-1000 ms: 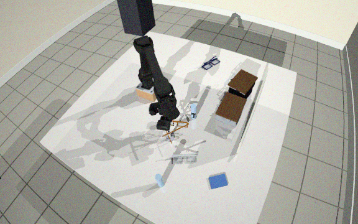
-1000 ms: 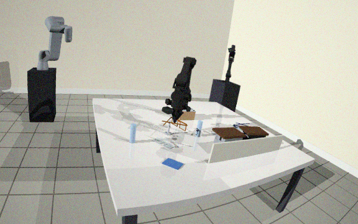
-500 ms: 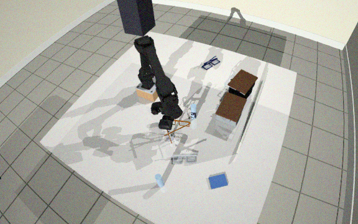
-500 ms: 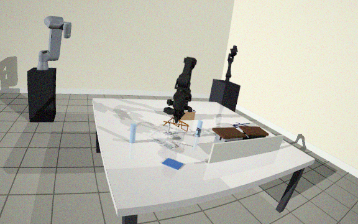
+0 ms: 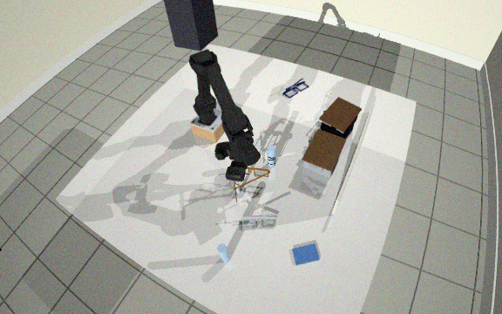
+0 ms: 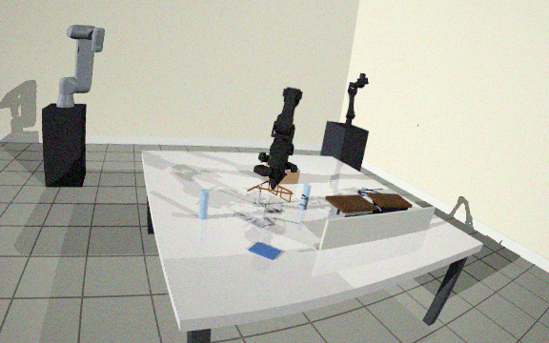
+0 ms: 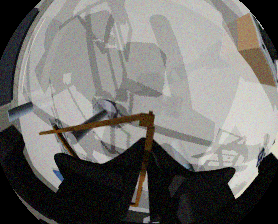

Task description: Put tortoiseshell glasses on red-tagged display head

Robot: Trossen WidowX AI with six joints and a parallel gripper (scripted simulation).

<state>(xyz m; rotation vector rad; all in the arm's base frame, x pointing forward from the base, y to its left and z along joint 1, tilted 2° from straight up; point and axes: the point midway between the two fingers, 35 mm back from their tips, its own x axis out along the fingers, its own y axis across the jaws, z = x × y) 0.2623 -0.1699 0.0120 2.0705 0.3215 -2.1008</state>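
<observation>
My gripper tip is now 10 mm short of the grey post, 60 mm to the left of it and 40 mm above it. The rest, counted from my gripper tip: blue flat square 340 mm ahead, 180 mm to the right, 60 mm below; low white panel 370 mm ahead, 300 mm to the left.
</observation>
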